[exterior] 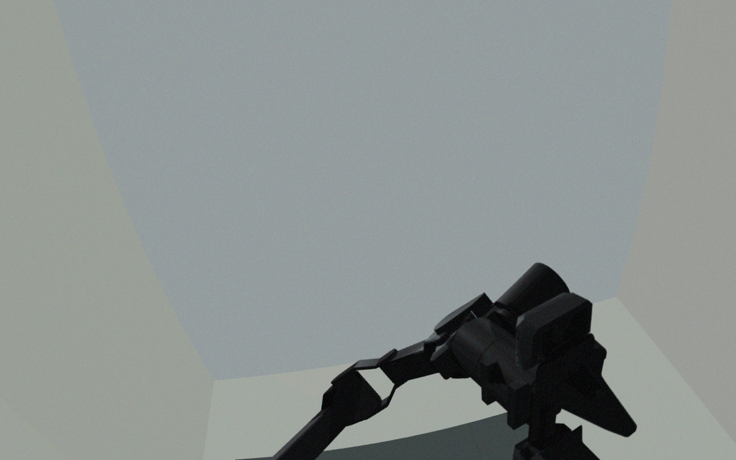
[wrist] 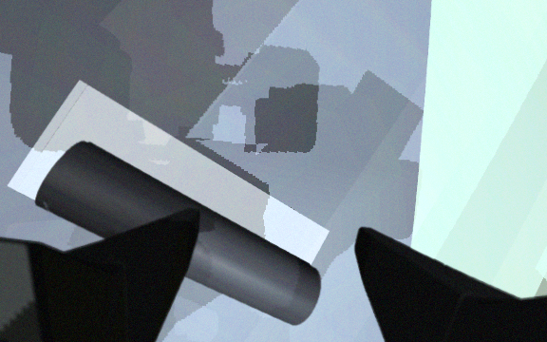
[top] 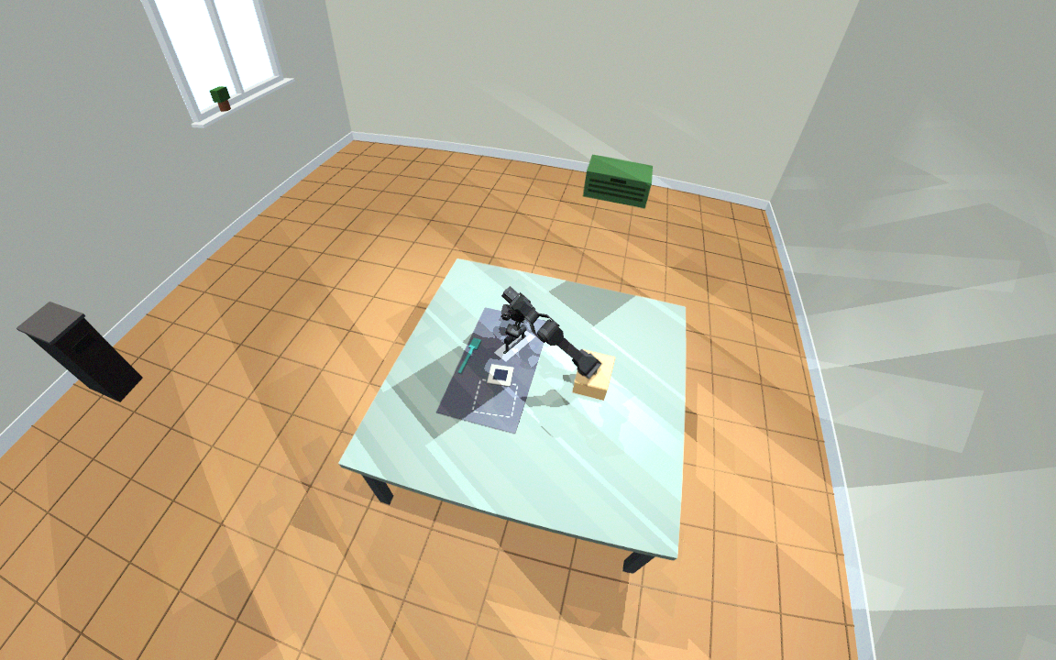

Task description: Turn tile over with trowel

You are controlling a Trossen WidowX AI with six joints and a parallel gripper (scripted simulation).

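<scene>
Right now my gripper tip is 60 mm above the trowel and 50 mm to the right of it. Round my gripper tip: teal tool 180 mm ahead, 120 mm to the left, 100 mm below; dark grey mat 150 mm to the left, 120 mm below, 40 mm ahead; white tile 220 mm to the left, 100 mm below, 10 mm ahead.
</scene>
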